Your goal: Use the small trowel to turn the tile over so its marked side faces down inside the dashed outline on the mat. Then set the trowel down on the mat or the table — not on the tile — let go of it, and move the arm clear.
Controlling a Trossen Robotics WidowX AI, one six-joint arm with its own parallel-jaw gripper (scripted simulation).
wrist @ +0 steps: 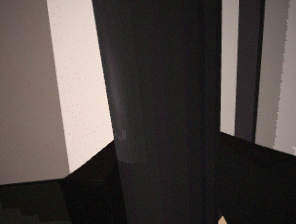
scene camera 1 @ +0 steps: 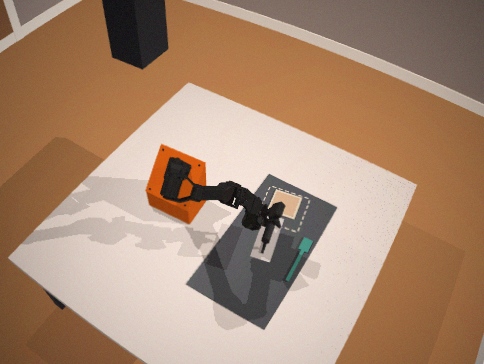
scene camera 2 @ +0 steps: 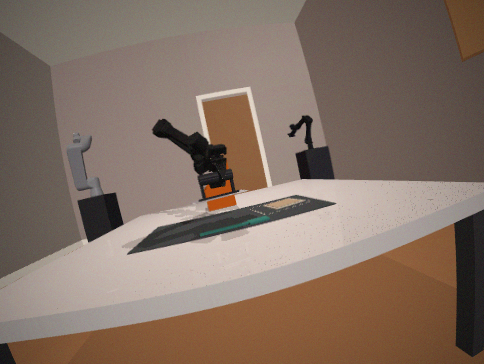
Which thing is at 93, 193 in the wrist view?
My gripper.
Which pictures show my gripper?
The wrist view, scene camera 1 and scene camera 2: all of them.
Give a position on a grey mat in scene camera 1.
At 252, 288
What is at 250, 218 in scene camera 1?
My gripper.
